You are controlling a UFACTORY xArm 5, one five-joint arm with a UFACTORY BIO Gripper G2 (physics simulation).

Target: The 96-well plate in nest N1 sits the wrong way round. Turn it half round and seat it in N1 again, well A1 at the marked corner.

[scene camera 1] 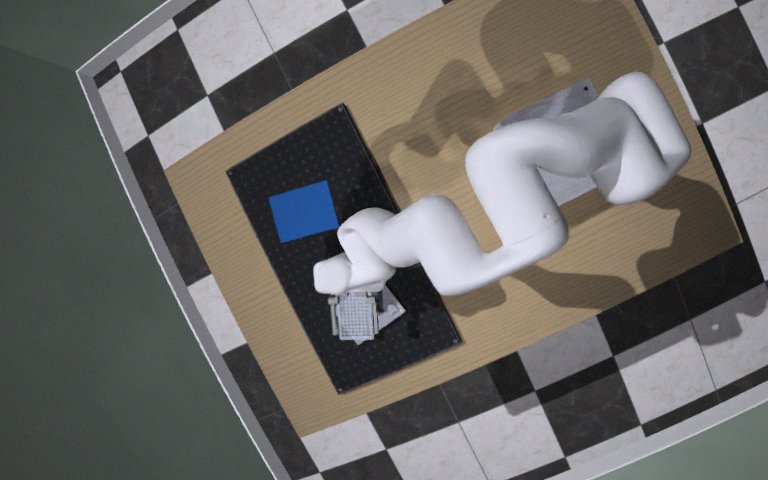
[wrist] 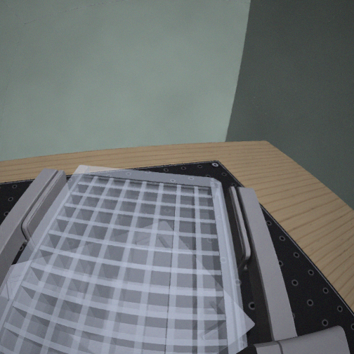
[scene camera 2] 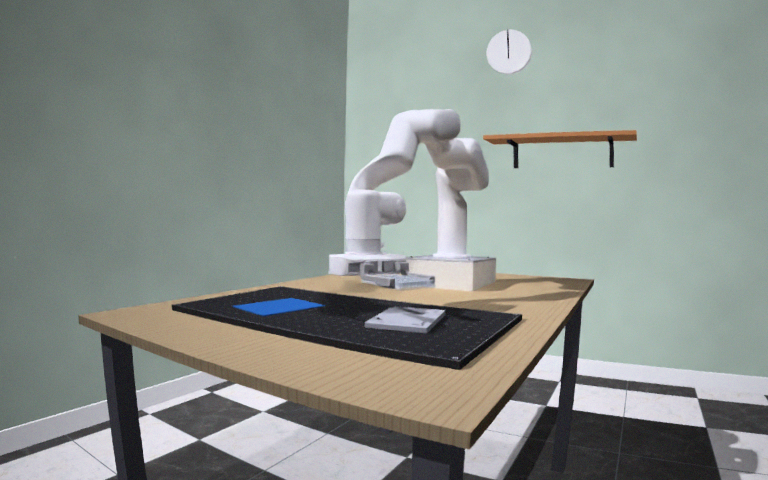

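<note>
The clear 96-well plate is held level, well above nest N1. My gripper is shut on it, with one finger along each long side. The grey nest N1 lies on the black board below, and the nest bed is bare in the scene camera 2 view. The plate is turned at an angle to the nest and hides much of it in the scene camera 1 view. I cannot make out the well A1 label or the marked corner.
The black perforated board lies on the wooden table. A flat blue rectangle is on the board, away from the nest. A wall shelf is beyond the arm.
</note>
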